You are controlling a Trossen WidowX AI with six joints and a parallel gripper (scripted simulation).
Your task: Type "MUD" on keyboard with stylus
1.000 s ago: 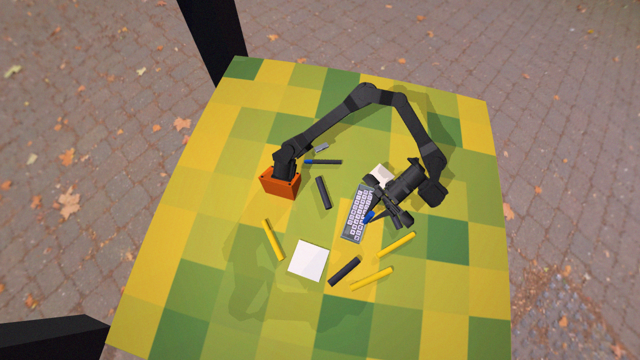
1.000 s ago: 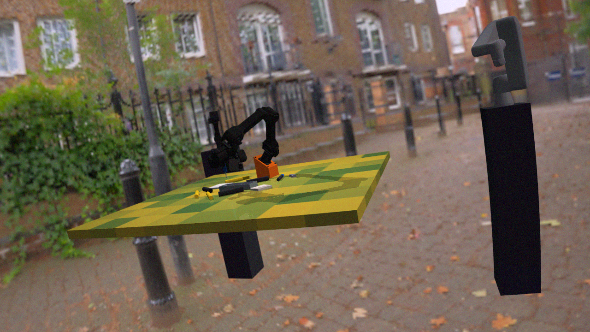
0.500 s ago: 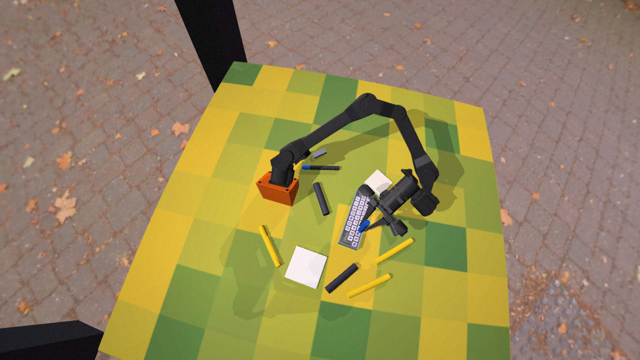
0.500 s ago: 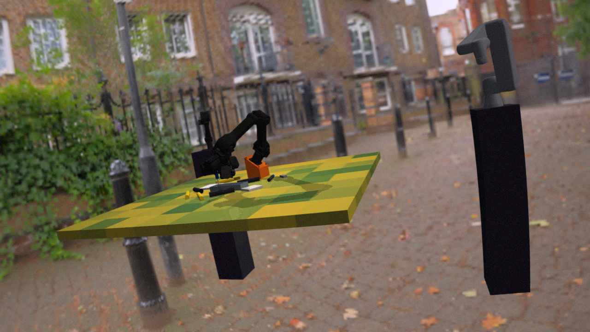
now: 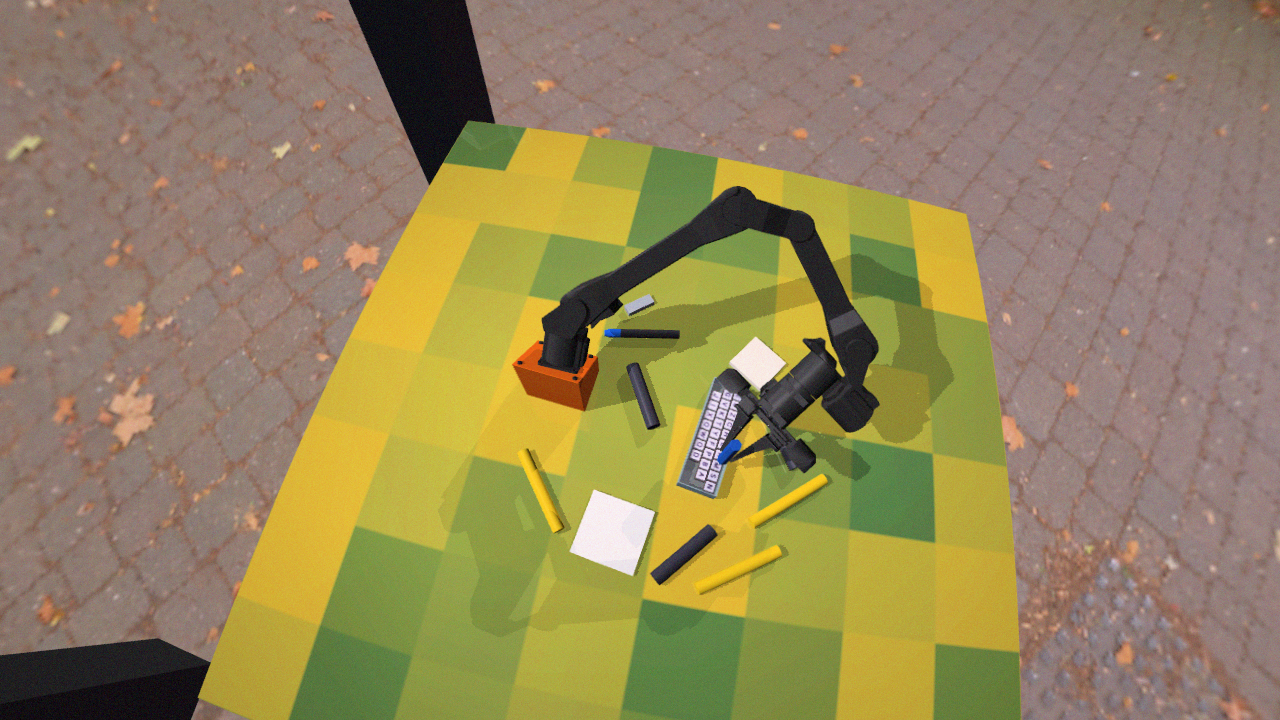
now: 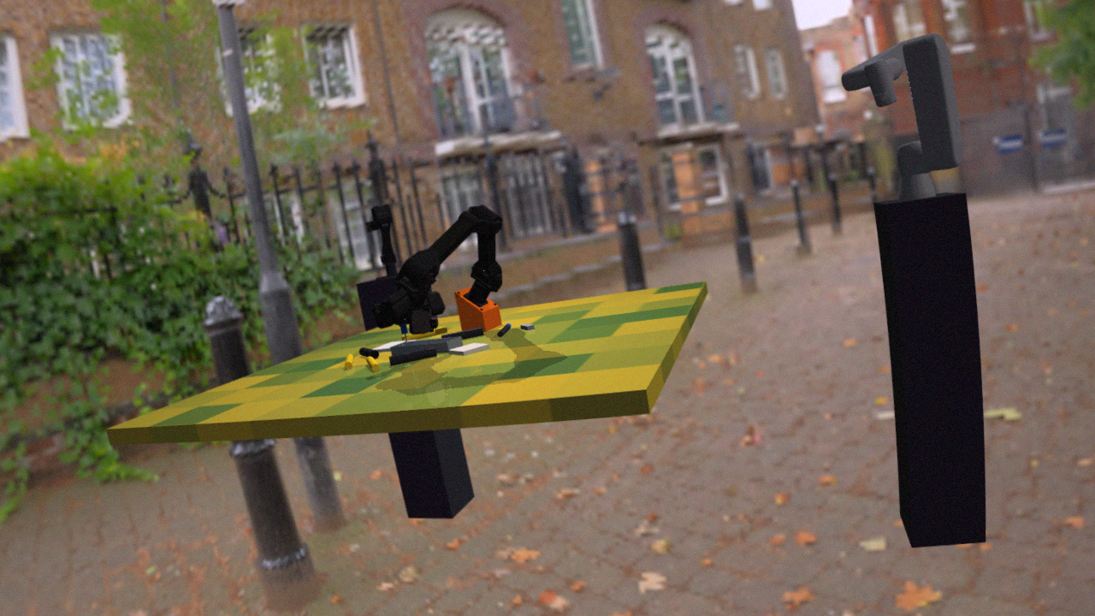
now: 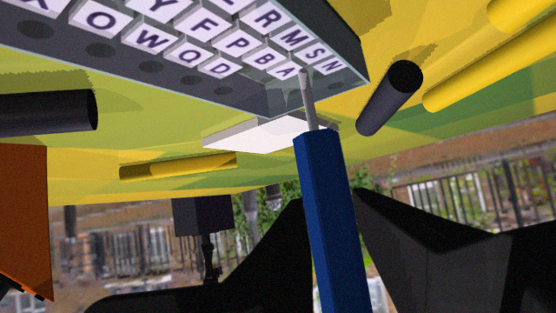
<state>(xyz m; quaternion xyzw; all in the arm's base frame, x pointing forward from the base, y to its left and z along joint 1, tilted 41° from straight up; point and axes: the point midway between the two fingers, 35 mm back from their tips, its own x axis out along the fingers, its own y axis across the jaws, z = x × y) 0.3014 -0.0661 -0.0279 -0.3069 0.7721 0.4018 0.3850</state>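
The m key is 70 mm below my gripper tip. From my gripper tip the other things lie so: white pad 140 mm behind, 140 mm to the right, 80 mm below; blue stylus 10 mm below; D key 40 mm behind, 10 mm to the left, 70 mm below.
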